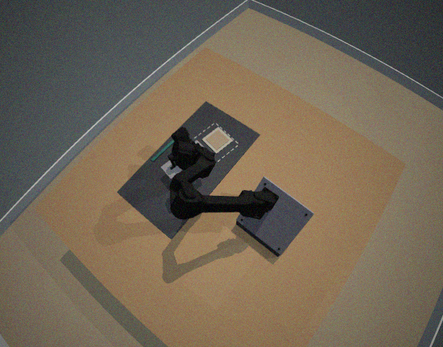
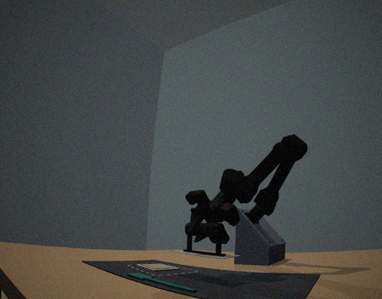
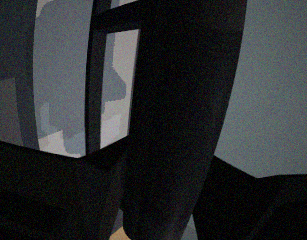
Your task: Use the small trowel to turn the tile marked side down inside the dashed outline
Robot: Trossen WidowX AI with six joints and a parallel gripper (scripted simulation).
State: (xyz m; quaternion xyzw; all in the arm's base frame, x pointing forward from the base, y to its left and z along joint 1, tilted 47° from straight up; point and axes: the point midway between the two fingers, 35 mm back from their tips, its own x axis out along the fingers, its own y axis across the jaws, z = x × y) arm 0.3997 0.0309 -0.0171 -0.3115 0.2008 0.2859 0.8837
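Right now the dark mat is 20 mm behind my gripper tip and 140 mm below it. The rest, counted from my gripper tip: tile 50 mm behind, 170 mm to the right, 120 mm below; float tool 30 mm behind, 10 mm below.
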